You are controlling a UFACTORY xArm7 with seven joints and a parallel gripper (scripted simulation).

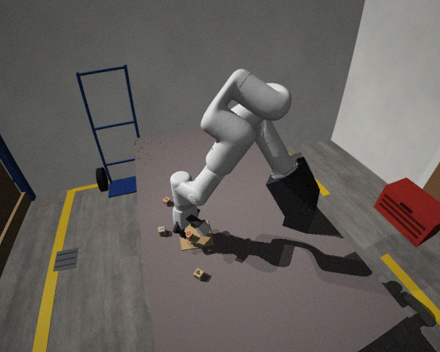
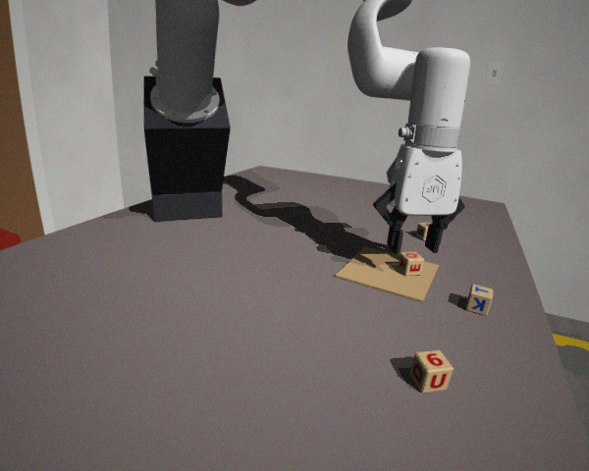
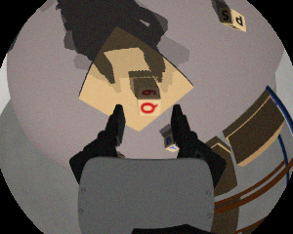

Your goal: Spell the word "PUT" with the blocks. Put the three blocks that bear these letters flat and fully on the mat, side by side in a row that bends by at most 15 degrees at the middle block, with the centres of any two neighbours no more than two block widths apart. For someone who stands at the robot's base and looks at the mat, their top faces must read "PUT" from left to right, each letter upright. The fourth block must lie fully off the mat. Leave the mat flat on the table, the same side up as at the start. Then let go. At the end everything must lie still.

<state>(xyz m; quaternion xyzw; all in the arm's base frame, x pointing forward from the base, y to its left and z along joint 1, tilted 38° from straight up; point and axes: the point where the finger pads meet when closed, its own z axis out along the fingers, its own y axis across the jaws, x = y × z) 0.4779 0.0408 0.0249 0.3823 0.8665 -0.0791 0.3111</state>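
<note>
Right now my hand is 3 cm past the tan mat, 1 cm to the left of it and 6 cm above it.
</note>
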